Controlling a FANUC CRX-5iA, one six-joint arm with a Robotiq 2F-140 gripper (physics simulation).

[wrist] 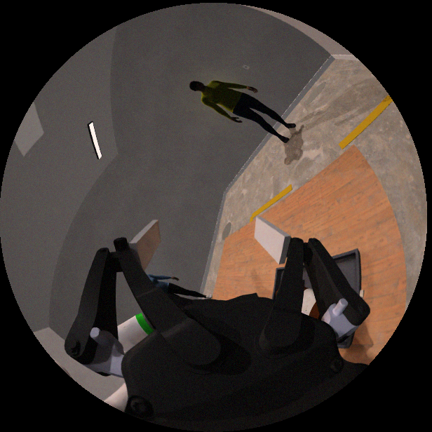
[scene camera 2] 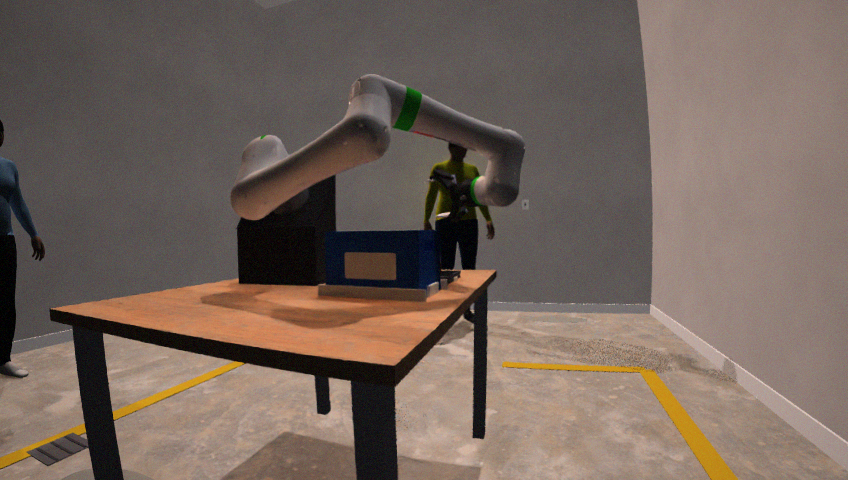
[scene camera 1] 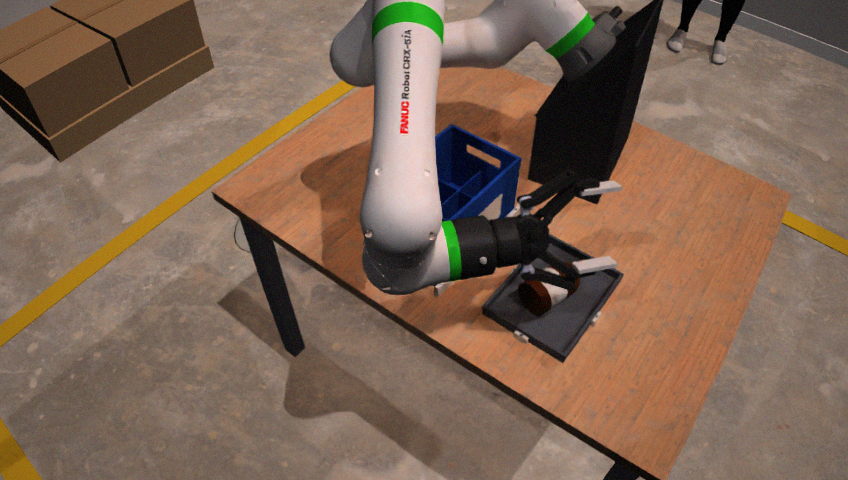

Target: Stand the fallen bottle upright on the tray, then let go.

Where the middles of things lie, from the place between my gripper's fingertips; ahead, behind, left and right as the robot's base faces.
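Brown bottle [scene camera 1: 538, 297]: from my hand, 9 cm to the right, 3 cm behind, 25 cm below.
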